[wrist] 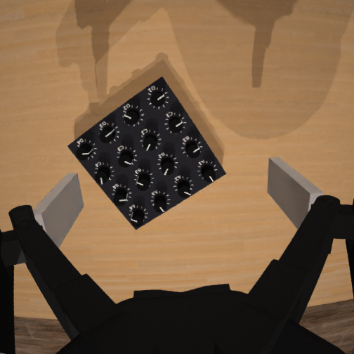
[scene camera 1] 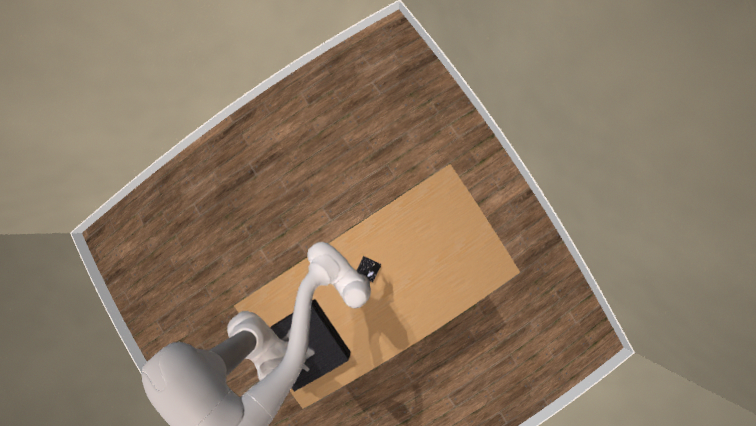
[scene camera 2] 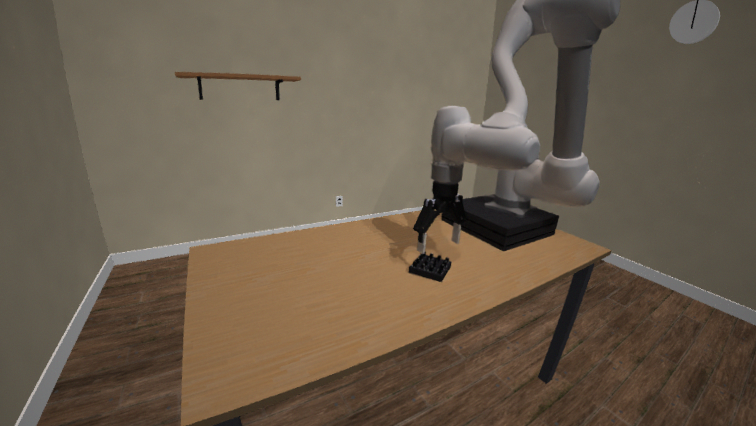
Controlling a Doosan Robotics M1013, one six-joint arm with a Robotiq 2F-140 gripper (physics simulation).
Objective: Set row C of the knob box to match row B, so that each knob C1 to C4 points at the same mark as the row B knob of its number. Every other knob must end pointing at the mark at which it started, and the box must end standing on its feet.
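Pixels of known places: gripper, between the fingertips: [scene camera 2: 438, 246]; arm's base, origin of its link: [scene camera 2: 510, 208].
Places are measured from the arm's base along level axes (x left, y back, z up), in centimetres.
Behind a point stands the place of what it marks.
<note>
The black knob box [scene camera 1: 369, 262] {z -5.3, x 4.5, y -62.2 cm} [scene camera 2: 427, 271] {z -6.8, x 4.5, y -63.1 cm} [wrist: 137, 172] sits upright on the table, turned diagonally in the wrist view. There, knobs C1 [wrist: 175, 122] and B1 [wrist: 193, 148] both show lines toward the right. C2 [wrist: 149, 141] and B2 [wrist: 167, 165] both show lines down-left. C3's line [wrist: 128, 162] lies right-down, B3's [wrist: 140, 183] on the left side. C4 [wrist: 102, 175] points down, B4 [wrist: 120, 196] right. Exact marks are too small to read. My gripper [scene camera 2: 439, 245] {z -1.1, x 2.8, y -56.5 cm} [wrist: 173, 182] is open and empty, above the box's level.
The wooden table [scene camera 1: 439, 227] {z -9.1, x -9.5, y -102.2 cm} [scene camera 2: 296, 296] {z -9.1, x -11.0, y -99.0 cm} carries the black robot base block [scene camera 1: 328, 343] {z 0.0, x -10.4, y -17.1 cm} [scene camera 2: 505, 227] {z 0.0, x 9.5, y -24.4 cm}. The arm [scene camera 1: 338, 275] {z 37.2, x 11.9, y -57.2 cm} [scene camera 2: 486, 142] {z 33.4, x 16.8, y -62.2 cm} reaches over the table beside the box. Shadows of the fingers fall beyond the box in the wrist view. A wall shelf [scene camera 2: 238, 76] hangs at the back.
</note>
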